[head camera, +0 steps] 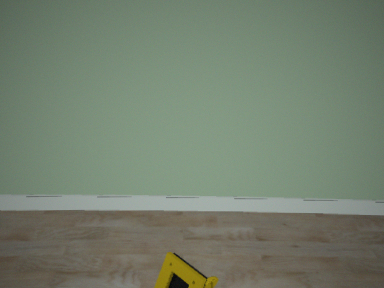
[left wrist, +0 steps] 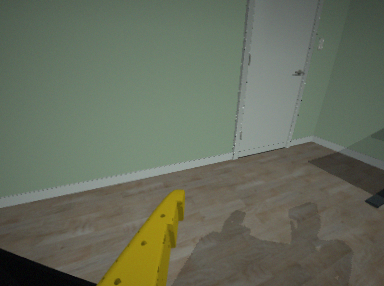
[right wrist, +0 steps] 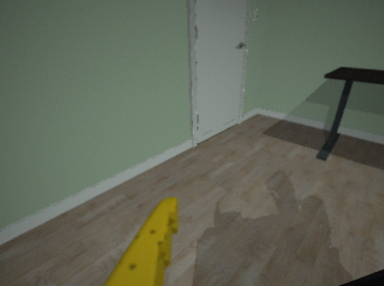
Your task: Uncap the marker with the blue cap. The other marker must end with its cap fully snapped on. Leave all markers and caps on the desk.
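Frame: origin at the left arm's base, x up, y left, z back, level; centimetres.
Seen in the pictures: left hand, tool point: [left wrist: 184, 200]; right hand, tool point: [head camera: 215, 282] [right wrist: 177, 210].
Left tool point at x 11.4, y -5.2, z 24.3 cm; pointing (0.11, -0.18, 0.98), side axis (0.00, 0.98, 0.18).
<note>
A point is followed by its place in that frame.
The markers and caps do not show in any view. The desk [right wrist: 357, 74] @(x -5.5, y 129.8, z 142.7 cm) stands at the right edge of the right wrist view, a dark top on a slanting dark leg, with only part of it showing. In the left wrist view a dark foot of the desk [left wrist: 376, 199] @(x -75.0, y 118.1, z 141.6 cm) shows at the right edge. My left gripper [left wrist: 176, 201] shows one notched yellow jaw, so it is fully open and empty, far from the desk. My right gripper [right wrist: 170, 210] also shows one notched yellow jaw, fully open and empty, and is far from the desk.
A white door [left wrist: 272, 75] @(x 11.6, y 37.2, z 209.5 cm) [right wrist: 220, 70] @(x -8.0, y 40.1, z 211.4 cm) is set in the green wall [head camera: 190, 100] @(x -15.7, y -92.2, z 125.0 cm) [left wrist: 115, 90] @(x 3.1, y -86.2, z 129.0 cm) [right wrist: 90, 85] @(x -3.3, y -63.5, z 144.2 cm). A white baseboard [head camera: 215, 204] @(x -72.9, y -78.5, z 132.5 cm) runs above the wood floor [head camera: 75, 240] @(x -77.5, y -121.9, z 77.8 cm). A yellow part of the right arm [head camera: 192, 274] @(x 18.5, y -26.8, z 18.5 cm) shows at the bottom of the head view. Robot shadows lie on the floor.
</note>
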